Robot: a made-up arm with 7 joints. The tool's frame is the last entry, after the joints. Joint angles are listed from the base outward.
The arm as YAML. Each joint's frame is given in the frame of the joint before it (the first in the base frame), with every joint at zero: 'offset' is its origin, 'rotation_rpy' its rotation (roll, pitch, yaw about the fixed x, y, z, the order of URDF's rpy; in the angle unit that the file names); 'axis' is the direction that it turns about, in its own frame. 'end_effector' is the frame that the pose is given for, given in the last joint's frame.
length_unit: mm
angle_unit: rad
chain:
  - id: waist
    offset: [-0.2, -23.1, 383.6]
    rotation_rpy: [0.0, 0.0, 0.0]
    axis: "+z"
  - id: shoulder
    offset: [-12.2, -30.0, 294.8]
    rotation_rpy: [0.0, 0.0, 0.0]
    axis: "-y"
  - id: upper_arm
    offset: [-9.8, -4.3, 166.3]
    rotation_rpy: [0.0, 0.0, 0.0]
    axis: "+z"
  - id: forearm
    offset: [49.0, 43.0, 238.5]
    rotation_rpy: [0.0, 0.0, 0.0]
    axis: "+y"
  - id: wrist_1
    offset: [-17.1, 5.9, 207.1]
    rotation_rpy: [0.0, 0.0, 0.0]
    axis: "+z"
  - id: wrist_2
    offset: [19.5, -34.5, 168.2]
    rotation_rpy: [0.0, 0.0, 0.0]
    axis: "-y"
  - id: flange
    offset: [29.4, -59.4, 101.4]
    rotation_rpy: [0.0, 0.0, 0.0]
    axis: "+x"
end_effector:
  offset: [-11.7, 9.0, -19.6]
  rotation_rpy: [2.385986, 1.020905, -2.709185]
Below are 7 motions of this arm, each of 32 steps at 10 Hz.
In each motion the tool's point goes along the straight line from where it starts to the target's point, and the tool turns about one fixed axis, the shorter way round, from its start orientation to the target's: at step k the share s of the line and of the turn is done. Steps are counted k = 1, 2, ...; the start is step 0. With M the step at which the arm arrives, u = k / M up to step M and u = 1 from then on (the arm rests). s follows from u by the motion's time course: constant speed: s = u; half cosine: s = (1 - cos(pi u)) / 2; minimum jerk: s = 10 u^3 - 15 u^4 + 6 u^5.
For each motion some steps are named. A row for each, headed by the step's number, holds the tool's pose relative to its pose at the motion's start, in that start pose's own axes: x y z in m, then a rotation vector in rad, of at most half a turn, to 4 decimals.
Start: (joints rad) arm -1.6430 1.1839 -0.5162 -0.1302 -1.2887 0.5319 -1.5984
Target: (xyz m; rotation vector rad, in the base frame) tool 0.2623 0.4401 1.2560 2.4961 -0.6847 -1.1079
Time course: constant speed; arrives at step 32
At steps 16, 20, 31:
16: -0.0889 0.2337 -0.1033 0.1177 -0.0903 0.3089
20: -0.1111 0.2921 -0.1291 0.1471 -0.1129 0.3861
31: -0.1722 0.4528 -0.2002 0.2280 -0.1750 0.5985

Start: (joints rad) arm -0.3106 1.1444 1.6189 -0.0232 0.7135 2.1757 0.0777
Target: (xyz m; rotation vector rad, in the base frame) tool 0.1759 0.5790 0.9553 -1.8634 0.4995 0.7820
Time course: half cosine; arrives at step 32
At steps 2, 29, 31, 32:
2: 0.0030 0.0039 -0.0072 0.0110 0.0103 0.0083
29: 0.3057 0.4002 -0.7355 1.1221 1.0505 0.8414
31: 0.3116 0.4080 -0.7498 1.1440 1.0711 0.8578
32: 0.3124 0.4090 -0.7516 1.1468 1.0736 0.8599

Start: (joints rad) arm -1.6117 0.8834 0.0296 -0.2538 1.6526 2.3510 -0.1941
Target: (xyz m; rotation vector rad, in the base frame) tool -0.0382 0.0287 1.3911 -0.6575 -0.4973 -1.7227
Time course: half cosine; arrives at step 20
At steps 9, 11, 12, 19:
9: 0.0070 0.0325 -0.2352 0.2947 0.5290 -0.4089
11: 0.0096 0.0445 -0.3224 0.4040 0.7252 -0.5605
12: 0.0109 0.0504 -0.3649 0.4573 0.8209 -0.6345
19: 0.0166 0.0765 -0.5541 0.6944 1.2465 -0.9634

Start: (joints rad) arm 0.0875 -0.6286 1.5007 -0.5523 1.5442 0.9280 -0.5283
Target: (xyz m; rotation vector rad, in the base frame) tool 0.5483 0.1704 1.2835 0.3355 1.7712 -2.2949
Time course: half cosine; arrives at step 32
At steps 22, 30, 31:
22: 0.1964 0.0105 -0.1576 -0.1103 -0.8859 0.2523
30: 0.2500 0.0134 -0.2007 -0.1405 -1.1281 0.3213
31: 0.2519 0.0135 -0.2022 -0.1415 -1.1363 0.3236

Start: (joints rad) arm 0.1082 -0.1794 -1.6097 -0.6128 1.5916 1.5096 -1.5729
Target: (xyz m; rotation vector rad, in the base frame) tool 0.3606 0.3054 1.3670 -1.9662 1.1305 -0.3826
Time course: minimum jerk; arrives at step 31
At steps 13, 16, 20, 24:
13: -0.1044 0.0329 0.0746 -0.2967 -0.2820 0.0401
16: -0.1576 0.0496 0.1126 -0.4476 -0.4256 0.0606
20: -0.2251 0.0708 0.1609 -0.6393 -0.6078 0.0865
24: -0.2735 0.0861 0.1955 -0.7770 -0.7387 0.1051

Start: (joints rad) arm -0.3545 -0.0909 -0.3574 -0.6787 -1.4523 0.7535 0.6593
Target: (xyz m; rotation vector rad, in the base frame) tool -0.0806 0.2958 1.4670 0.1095 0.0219 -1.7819
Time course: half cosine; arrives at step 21
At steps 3, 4, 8, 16, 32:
3: -0.0035 0.0059 0.0031 0.0261 -0.0193 -0.0425
4: -0.0061 0.0104 0.0055 0.0457 -0.0338 -0.0747
8: -0.0224 0.0380 0.0199 0.1670 -0.1236 -0.2727
16: -0.0612 0.1038 0.0544 0.4562 -0.3375 -0.7446
32: -0.0706 0.1197 0.0628 0.5264 -0.3895 -0.8592

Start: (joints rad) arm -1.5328 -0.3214 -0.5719 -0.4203 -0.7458 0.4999 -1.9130
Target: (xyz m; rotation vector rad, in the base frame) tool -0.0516 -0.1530 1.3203 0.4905 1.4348 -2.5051
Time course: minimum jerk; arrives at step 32
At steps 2, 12, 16, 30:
2: -0.0004 0.0003 0.0003 0.0005 -0.0043 0.0011
12: -0.0449 0.0379 0.0329 0.0619 -0.5388 0.1367
16: -0.0817 0.0688 0.0598 0.1124 -0.9789 0.2484
30: -0.1630 0.1373 0.1194 0.2243 -1.9535 0.4956

